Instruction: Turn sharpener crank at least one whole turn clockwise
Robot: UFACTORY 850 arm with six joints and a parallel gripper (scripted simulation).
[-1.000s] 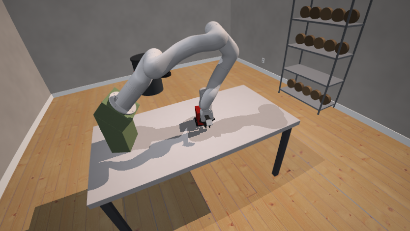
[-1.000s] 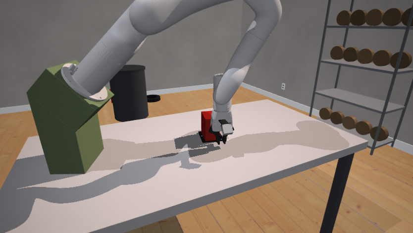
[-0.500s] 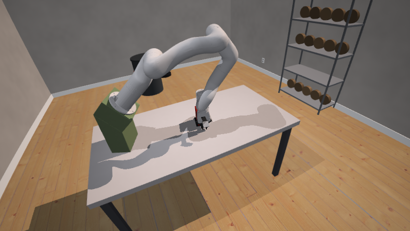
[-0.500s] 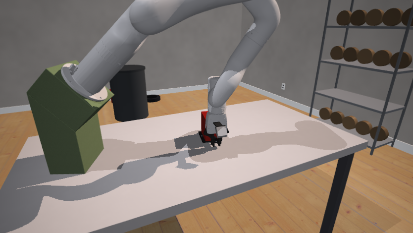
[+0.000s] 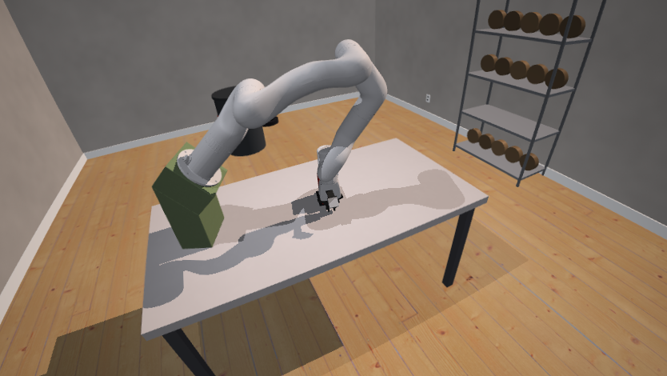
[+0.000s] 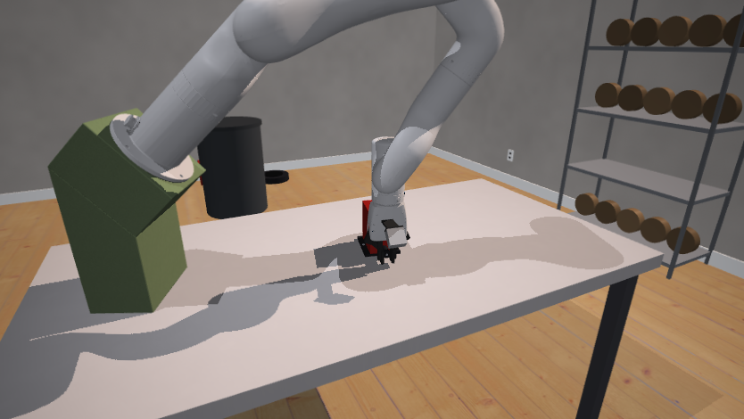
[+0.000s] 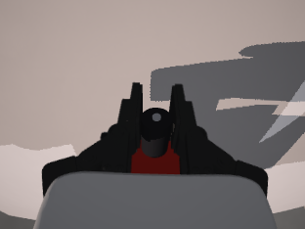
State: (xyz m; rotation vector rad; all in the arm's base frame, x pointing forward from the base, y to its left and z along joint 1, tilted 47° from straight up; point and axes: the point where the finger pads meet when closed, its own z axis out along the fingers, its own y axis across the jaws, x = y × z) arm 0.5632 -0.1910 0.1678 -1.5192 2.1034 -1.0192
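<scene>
Right now my hand is 2 cm to the right of the black crank knob and 1 cm short of it. Round my hand: crank 2 cm to the left, 1 cm ahead, 1 cm above.
</scene>
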